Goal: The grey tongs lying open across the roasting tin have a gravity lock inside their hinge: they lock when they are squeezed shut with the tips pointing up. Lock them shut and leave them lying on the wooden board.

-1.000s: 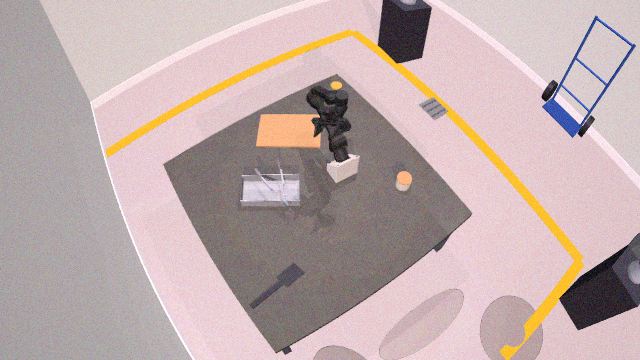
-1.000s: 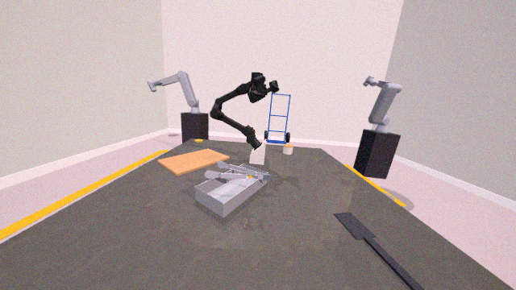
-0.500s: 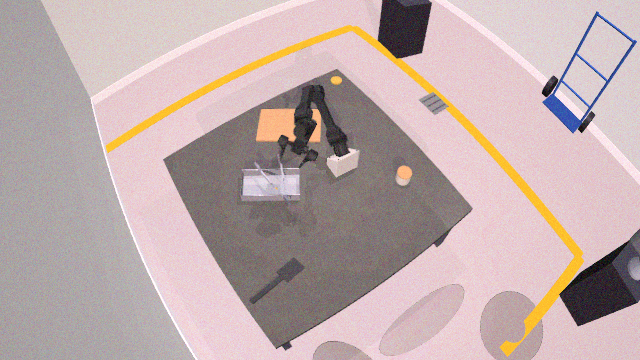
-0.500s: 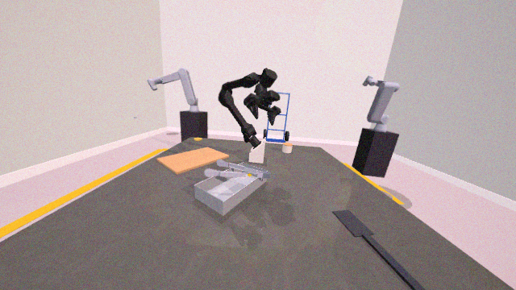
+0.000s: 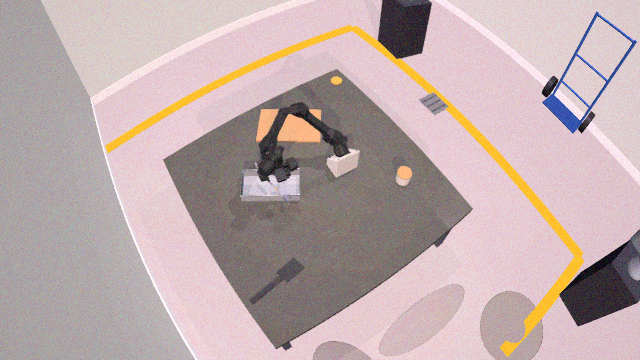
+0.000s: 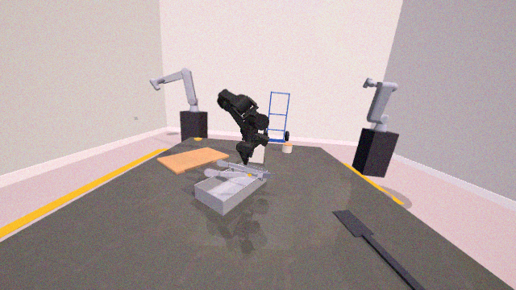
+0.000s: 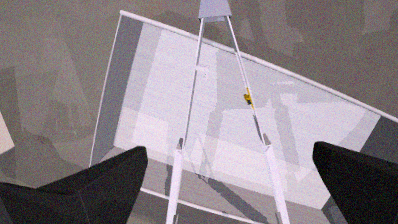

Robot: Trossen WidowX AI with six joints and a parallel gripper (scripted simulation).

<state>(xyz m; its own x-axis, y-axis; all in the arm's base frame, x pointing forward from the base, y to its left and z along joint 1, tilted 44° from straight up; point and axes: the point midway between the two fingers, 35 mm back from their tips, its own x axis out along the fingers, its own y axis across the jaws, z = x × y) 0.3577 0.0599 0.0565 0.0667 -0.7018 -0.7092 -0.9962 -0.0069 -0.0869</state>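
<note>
The yellow slider lies 6 cm below my gripper tip, 2 cm ahead of it and 1 cm to the left of it. From my gripper tip the other things lie so: black spatula: 44 cm to the left, 22 cm ahead, 13 cm below; wooden board: 38 cm to the right, 23 cm behind, 12 cm below; roasting tin: 10 cm below, 5 cm to the right, 3 cm ahead.
</note>
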